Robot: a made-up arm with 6 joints.
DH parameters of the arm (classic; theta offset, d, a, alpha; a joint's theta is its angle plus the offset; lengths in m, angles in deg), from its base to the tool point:
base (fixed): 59.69 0 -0.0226 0
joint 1: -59.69 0.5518 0.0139 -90
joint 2: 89.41 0 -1.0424 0
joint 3: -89.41 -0.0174 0.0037 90
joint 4: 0 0.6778 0.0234 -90
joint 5: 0 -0.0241 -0.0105 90
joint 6: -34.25 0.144 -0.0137 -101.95
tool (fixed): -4.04 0.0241 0 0
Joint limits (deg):
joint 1: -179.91..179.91
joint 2: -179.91..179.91
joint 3: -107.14..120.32
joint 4: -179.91..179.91
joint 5: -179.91..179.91
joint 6: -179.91..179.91
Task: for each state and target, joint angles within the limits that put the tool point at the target. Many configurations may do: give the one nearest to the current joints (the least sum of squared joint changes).
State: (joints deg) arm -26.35 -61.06 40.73 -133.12 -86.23 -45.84
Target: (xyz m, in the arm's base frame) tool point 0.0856 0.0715 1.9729
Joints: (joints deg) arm 2.96 -23.27 66.05 -120.65 -89.88 -48.52
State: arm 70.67 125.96 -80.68 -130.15 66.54 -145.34
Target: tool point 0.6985 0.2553 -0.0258
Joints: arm 28.46 169.73 -107.14 -135.76 83.69 -143.45
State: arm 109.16 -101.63 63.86 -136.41 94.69 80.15
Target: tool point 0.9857 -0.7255 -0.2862
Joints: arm 138.54 -148.24 72.70 -131.57 103.70 78.94
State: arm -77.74 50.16 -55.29 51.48 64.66 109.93
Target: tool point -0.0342 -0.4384 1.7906
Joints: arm -101.13 55.71 -98.85 49.96 60.05 109.63
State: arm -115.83 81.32 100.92 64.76 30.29 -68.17
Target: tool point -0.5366 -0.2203 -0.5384
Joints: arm -163.74 113.09 93.88 60.48 18.20 -68.44
